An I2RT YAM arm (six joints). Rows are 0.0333 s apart.
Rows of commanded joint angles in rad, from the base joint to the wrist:
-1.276, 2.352, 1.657, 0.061, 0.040, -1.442
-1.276, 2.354, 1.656, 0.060, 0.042, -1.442
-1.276, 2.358, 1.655, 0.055, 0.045, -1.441
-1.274, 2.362, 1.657, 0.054, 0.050, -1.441
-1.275, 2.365, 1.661, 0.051, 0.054, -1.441
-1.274, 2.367, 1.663, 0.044, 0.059, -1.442
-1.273, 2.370, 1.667, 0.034, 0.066, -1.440
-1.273, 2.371, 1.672, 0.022, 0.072, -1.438
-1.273, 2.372, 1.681, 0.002, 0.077, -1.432
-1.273, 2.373, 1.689, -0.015, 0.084, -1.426
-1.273, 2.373, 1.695, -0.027, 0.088, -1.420
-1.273, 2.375, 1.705, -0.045, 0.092, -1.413
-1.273, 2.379, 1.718, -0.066, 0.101, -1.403
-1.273, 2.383, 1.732, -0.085, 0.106, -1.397
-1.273, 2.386, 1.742, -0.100, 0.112, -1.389
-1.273, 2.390, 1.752, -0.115, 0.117, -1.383
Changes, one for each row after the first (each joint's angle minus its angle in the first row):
0.000, 0.002, -0.001, -0.001, 0.002, 0.000
0.000, 0.006, -0.002, -0.006, 0.005, 0.001
0.002, 0.010, 0.000, -0.007, 0.010, 0.001
0.001, 0.013, 0.004, -0.010, 0.014, 0.001
0.002, 0.015, 0.006, -0.017, 0.019, 0.000
0.003, 0.018, 0.010, -0.027, 0.026, 0.002
0.003, 0.019, 0.015, -0.039, 0.032, 0.004
0.003, 0.020, 0.024, -0.059, 0.037, 0.010
0.003, 0.021, 0.032, -0.076, 0.044, 0.016
0.003, 0.021, 0.038, -0.088, 0.048, 0.022
0.003, 0.023, 0.048, -0.106, 0.052, 0.029
0.003, 0.027, 0.061, -0.127, 0.061, 0.039
0.003, 0.031, 0.075, -0.146, 0.066, 0.045
0.003, 0.034, 0.085, -0.161, 0.072, 0.053
0.003, 0.038, 0.095, -0.176, 0.077, 0.059

